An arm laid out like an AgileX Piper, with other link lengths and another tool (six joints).
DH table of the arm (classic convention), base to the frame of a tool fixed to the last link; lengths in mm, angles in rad. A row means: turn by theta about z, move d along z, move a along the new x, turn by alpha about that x. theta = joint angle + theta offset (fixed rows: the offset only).
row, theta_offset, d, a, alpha
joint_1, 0, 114.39, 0, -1.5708
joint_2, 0.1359, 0, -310.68, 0
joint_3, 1.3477, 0, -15.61, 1.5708
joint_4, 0, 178.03, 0, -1.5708
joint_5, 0, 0, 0, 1.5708
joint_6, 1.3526, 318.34, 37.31, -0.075
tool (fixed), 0, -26.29, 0, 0
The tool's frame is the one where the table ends.
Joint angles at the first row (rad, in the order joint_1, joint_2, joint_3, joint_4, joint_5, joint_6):
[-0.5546 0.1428 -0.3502 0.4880 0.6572 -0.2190]
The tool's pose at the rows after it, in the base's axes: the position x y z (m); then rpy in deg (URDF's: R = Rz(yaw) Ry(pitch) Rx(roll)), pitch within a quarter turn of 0, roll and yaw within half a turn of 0:
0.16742 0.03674 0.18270 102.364 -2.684 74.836
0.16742 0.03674 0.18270 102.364 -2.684 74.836
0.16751 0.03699 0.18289 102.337 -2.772 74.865
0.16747 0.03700 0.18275 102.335 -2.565 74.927
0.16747 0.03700 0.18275 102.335 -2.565 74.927
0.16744 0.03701 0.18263 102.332 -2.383 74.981
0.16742 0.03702 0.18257 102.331 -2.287 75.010
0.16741 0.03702 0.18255 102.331 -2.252 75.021
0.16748 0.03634 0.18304 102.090 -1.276 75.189
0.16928 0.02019 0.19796 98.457 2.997 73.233
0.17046 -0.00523 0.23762 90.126 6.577 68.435
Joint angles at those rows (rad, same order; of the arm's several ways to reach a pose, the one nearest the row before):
[-0.5545 0.1429 -0.3502 0.4885 0.6572 -0.2207]
[-0.5545 0.1429 -0.3502 0.4885 0.6572 -0.2207]
[-0.5546 0.1429 -0.3502 0.4902 0.6572 -0.2208]
[-0.5546 0.1429 -0.3502 0.4902 0.6572 -0.2245]
[-0.5546 0.1429 -0.3502 0.4902 0.6572 -0.2245]
[-0.5546 0.1429 -0.3502 0.4903 0.6572 -0.2279]
[-0.5546 0.1428 -0.3502 0.4903 0.6573 -0.2297]
[-0.5546 0.1428 -0.3502 0.4902 0.6573 -0.2303]
[-0.5546 0.1428 -0.3502 0.4903 0.6527 -0.2475]
[-0.5546 0.1428 -0.3486 0.4627 0.5715 -0.2890]
[-0.5546 0.1428 -0.3486 0.4397 0.4058 -0.3180]

